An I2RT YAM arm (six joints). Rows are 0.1 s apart.
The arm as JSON. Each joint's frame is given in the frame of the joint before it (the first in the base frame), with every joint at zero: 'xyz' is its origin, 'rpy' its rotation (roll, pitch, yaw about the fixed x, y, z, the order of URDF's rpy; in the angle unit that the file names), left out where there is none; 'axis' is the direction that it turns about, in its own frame. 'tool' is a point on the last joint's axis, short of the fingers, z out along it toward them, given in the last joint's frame.
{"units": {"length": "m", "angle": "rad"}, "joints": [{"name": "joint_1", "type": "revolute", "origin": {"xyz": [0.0, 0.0, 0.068]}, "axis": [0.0, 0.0, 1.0]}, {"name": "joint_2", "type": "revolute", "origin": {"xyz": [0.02, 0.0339, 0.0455]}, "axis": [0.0, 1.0, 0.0]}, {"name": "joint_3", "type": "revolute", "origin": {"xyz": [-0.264, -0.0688, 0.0]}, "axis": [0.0, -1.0, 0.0]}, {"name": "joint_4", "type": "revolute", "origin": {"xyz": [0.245, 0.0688, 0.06]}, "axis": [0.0, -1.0, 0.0]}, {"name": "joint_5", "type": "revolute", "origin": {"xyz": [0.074, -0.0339, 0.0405]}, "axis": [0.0, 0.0, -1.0]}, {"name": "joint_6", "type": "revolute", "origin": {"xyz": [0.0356, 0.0, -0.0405]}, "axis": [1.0, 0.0, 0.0]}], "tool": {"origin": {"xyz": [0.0, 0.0, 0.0], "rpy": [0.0, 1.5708, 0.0]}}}
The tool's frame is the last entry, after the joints.
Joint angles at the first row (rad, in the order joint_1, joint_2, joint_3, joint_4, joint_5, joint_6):
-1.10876, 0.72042, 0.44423, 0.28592, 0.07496, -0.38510
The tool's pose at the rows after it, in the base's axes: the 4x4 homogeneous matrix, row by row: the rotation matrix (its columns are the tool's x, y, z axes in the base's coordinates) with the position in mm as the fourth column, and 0 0 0 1 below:
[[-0.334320 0.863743 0.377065 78.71], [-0.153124 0.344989 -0.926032 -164.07], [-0.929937 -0.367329 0.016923 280.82], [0 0 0 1]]
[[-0.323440 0.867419 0.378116 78.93], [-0.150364 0.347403 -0.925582 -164.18], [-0.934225 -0.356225 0.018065 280.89], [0 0 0 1]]
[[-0.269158 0.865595 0.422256 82.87], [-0.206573 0.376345 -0.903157 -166.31], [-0.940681 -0.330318 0.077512 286.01], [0 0 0 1]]
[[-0.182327 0.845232 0.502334 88.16], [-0.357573 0.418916 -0.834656 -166.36], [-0.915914 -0.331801 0.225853 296.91], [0 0 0 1]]
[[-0.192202 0.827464 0.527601 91.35], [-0.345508 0.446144 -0.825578 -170.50], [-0.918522 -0.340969 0.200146 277.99], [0 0 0 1]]
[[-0.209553 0.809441 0.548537 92.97], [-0.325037 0.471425 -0.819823 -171.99], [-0.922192 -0.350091 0.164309 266.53], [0 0 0 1]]
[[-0.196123 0.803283 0.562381 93.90], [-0.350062 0.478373 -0.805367 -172.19], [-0.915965 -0.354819 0.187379 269.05], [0 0 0 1]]
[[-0.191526 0.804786 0.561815 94.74], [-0.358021 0.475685 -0.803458 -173.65], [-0.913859 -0.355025 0.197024 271.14], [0 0 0 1]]
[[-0.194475 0.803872 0.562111 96.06], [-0.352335 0.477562 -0.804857 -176.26], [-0.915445 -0.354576 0.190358 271.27], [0 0 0 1]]
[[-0.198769 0.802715 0.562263 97.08], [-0.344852 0.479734 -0.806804 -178.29], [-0.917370 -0.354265 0.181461 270.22], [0 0 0 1]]
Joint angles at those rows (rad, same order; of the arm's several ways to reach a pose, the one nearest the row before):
-1.10877, 0.71314, 0.44422, 0.28590, 0.07533, -0.37747
-1.10804, 0.71433, 0.44425, 0.28820, 0.07492, -0.36564
-1.10263, 0.73797, 0.44384, 0.37176, 0.03073, -0.34009
-1.09578, 0.77076, 0.43011, 0.56897, -0.06503, -0.33246
-1.09580, 0.81465, 0.37669, 0.64033, -0.09176, -0.33665
-1.09579, 0.83487, 0.35152, 0.64948, -0.11311, -0.34390
-1.09540, 0.84252, 0.35344, 0.67924, -0.13180, -0.34428
-1.09500, 0.85317, 0.36068, 0.69257, -0.13178, -0.34390
-1.09505, 0.86959, 0.36908, 0.69373, -0.13145, -0.34389
-1.09503, 0.88296, 0.37289, 0.69413, -0.13066, -0.34428

